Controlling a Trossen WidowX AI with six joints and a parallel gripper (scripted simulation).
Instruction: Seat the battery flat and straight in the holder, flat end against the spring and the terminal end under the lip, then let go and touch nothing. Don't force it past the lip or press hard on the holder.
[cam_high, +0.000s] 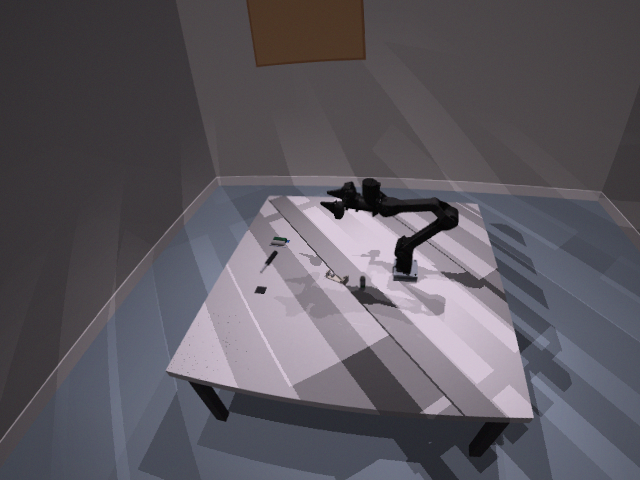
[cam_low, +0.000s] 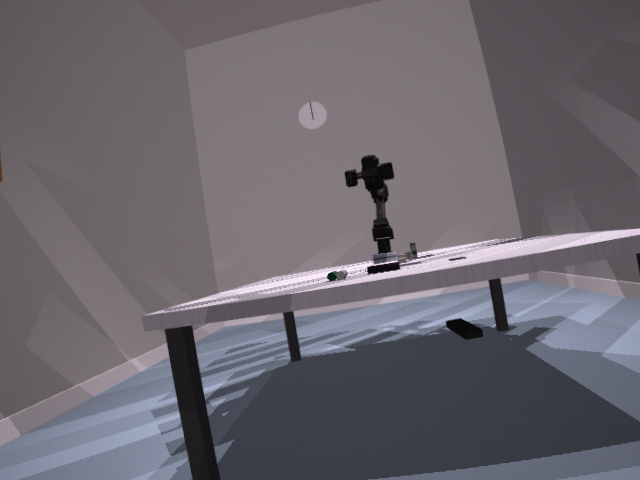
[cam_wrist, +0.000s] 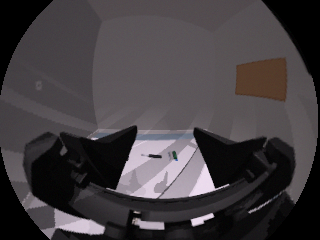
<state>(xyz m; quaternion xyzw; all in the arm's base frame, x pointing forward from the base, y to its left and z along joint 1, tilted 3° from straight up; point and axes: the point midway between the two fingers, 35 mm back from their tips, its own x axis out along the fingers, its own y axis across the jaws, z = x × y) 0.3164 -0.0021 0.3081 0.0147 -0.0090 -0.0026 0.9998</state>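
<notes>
The battery is 33 cm below my gripper tip, 18 cm behind it and 12 cm to the left of it. Also, from my gripper tip: black box (54 cm below, 27 cm ahead, 21 cm to the left); screwdriver (35 cm below, 29 cm ahead, 6 cm to the left).
</notes>
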